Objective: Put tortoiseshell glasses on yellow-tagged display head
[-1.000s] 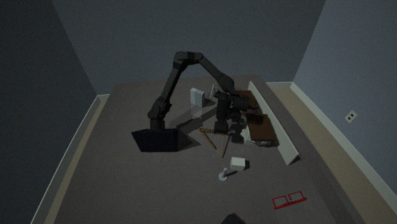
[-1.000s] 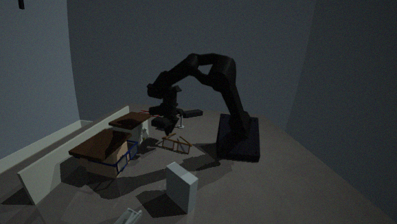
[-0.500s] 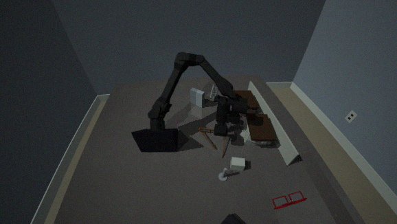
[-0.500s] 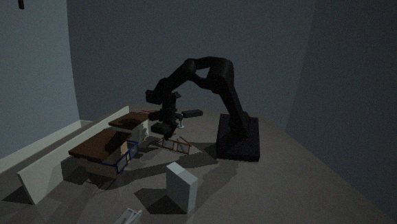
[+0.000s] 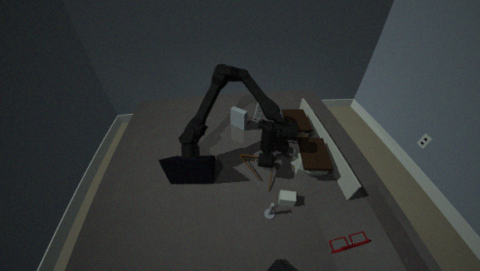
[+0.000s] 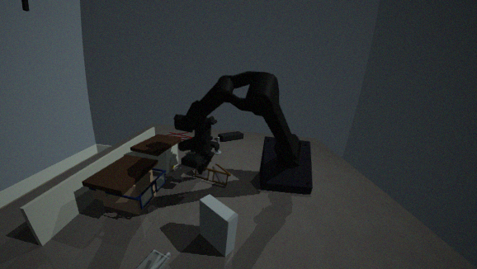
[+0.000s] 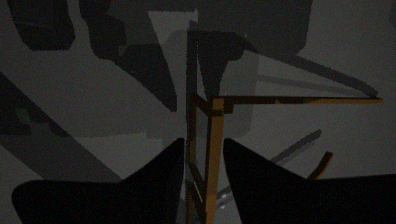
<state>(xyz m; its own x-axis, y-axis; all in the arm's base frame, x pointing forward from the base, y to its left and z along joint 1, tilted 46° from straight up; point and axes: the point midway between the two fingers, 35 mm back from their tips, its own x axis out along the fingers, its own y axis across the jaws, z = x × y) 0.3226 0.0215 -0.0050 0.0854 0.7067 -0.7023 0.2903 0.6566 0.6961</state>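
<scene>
Right now my gripper tip is 30 mm past the white peg stand and 240 mm to the left of it. Round my gripper tip: white head (170 mm ahead, 50 mm to the right, 40 mm above); tan head (170 mm ahead, 170 mm to the left, 40 mm above); small white cube (40 mm ahead, 200 mm to the right).
</scene>
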